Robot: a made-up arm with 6 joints. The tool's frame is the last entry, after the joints.
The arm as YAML. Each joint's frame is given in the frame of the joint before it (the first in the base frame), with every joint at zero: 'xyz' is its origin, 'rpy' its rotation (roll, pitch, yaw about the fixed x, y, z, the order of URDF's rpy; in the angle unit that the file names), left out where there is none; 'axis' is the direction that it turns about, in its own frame. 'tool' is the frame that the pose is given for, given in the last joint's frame.
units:
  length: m
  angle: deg
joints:
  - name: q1
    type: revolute
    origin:
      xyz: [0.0, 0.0, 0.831]
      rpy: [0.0, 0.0, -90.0]
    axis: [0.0, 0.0, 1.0]
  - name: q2
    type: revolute
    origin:
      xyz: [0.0, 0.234, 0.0]
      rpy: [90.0, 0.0, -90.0]
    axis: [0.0, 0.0, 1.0]
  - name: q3
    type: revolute
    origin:
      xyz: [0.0, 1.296, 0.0]
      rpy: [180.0, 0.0, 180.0]
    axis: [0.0, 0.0, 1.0]
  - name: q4
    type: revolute
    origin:
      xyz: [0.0, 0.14, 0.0]
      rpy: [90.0, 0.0, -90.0]
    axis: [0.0, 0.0, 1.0]
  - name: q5
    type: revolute
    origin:
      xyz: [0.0, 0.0, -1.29]
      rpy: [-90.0, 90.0, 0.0]
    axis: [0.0, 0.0, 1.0]
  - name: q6
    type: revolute
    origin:
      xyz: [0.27, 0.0, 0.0]
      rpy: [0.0, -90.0, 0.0]
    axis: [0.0, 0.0, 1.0]
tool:
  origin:
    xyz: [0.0, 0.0, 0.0]
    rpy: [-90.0, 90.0, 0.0]
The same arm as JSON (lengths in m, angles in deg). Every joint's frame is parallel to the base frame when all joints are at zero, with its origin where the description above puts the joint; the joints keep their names.
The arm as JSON. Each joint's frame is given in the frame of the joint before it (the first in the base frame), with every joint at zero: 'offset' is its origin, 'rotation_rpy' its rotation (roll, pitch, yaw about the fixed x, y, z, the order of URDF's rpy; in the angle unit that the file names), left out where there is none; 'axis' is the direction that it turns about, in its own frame. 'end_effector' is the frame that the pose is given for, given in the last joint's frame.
{"length_unit": "m", "angle_unit": "deg", "chain": [{"id": "q1", "offset": [0.0, 0.0, 0.831], "axis": [0.0, 0.0, 1.0]}, {"id": "q2", "offset": [0.234, 0.0, 0.0], "axis": [0.0, 1.0, 0.0]}, {"id": "q3", "offset": [0.0, 0.0, 1.296], "axis": [0.0, -1.0, 0.0]}, {"id": "q4", "offset": [0.0, 0.0, 0.14], "axis": [-1.0, 0.0, 0.0]}, {"id": "q5", "offset": [1.29, 0.0, 0.0], "axis": [0.0, -1.0, 0.0]}, {"id": "q6", "offset": [0.27, 0.0, 0.0], "axis": [-1.0, 0.0, 0.0]}], "end_effector": {"offset": [0.0, 0.0, 0.0]}}
